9 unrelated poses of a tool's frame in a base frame.
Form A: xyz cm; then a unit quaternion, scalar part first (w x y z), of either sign.
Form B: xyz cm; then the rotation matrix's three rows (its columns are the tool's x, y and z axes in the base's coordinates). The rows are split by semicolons. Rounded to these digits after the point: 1 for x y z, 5 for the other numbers.
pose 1, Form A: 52.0 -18.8 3.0 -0.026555 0.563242 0.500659 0.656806
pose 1, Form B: 52.0 -18.8 3.0; -0.36411 0.59887 0.71329; 0.52910 -0.49727 0.68759; 0.76647 0.62776 -0.13580
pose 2, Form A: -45.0 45.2 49.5 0.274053 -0.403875 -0.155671 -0.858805
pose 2, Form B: -45.0 45.2 49.5; -0.52356 0.59646 0.60838; -0.34497 -0.80132 0.48875; 0.77902 0.04602 0.62530
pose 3, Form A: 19.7 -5.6 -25.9 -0.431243 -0.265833 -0.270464 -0.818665
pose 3, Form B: 19.7 -5.6 -25.9; -0.48673 -0.56229 0.66853; 0.84988 -0.48176 0.21356; 0.20198 0.67212 0.71236
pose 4, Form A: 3.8 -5.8 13.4 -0.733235 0.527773 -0.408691 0.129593
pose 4, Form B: 3.8 -5.8 13.4; 0.63235 -0.24135 0.73612; -0.62144 0.40932 0.66804; -0.46254 -0.87989 0.10886
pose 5, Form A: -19.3 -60.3 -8.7 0.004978 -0.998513 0.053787 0.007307
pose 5, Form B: -19.3 -60.3 -8.7; 0.99411 -0.10749 -0.01406; -0.10734 -0.99416 0.01073; -0.01513 -0.00916 -0.99984
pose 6, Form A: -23.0 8.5 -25.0 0.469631 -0.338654 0.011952 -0.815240
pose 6, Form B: -23.0 8.5 -25.0; -0.32952 0.75763 0.56340; -0.77382 -0.55861 0.29860; 0.54094 -0.33757 0.77034
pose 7, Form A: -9.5 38.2 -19.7 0.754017 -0.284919 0.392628 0.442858
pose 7, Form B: -9.5 38.2 -19.7; 0.29944 -0.89158 0.33974; 0.44411 0.44540 0.77742; -0.84445 -0.08191 0.52933
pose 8, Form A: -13.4 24.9 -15.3 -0.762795 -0.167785 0.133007 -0.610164
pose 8, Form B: -13.4 24.9 -15.3; 0.22002 -0.97549 0.00184; 0.88623 0.19910 -0.41828; 0.40767 0.09366 0.90831
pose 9, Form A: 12.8 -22.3 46.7 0.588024 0.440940 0.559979 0.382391
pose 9, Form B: 12.8 -22.3 46.7; 0.08040 0.04412 0.99579; 0.94354 0.31870 -0.09030; -0.32134 0.94683 -0.01601
